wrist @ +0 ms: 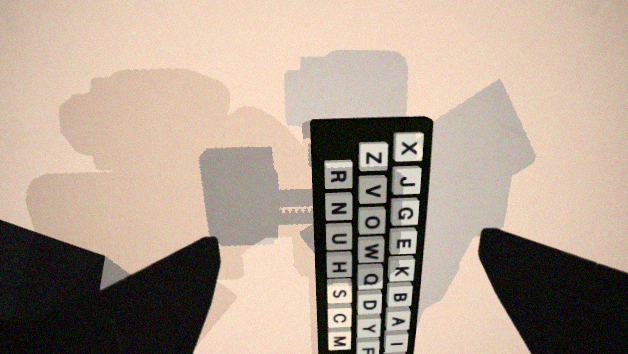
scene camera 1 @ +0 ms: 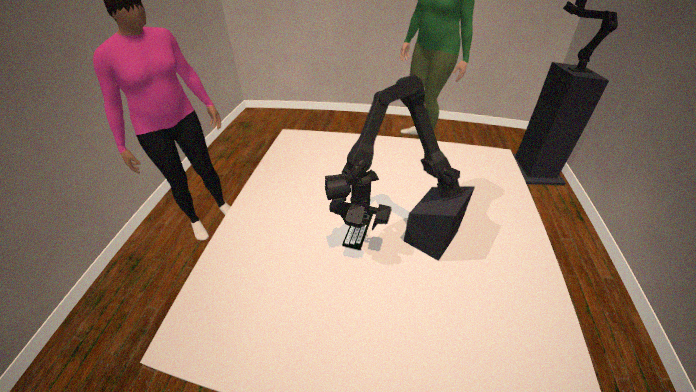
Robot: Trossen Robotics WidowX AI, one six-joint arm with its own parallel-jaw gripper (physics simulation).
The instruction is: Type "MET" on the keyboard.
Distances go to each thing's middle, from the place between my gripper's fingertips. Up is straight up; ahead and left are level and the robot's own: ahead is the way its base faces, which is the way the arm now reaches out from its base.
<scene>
I see the black keyboard (wrist: 370, 176) 7 cm to the right of my hand and 9 cm below it.
</scene>
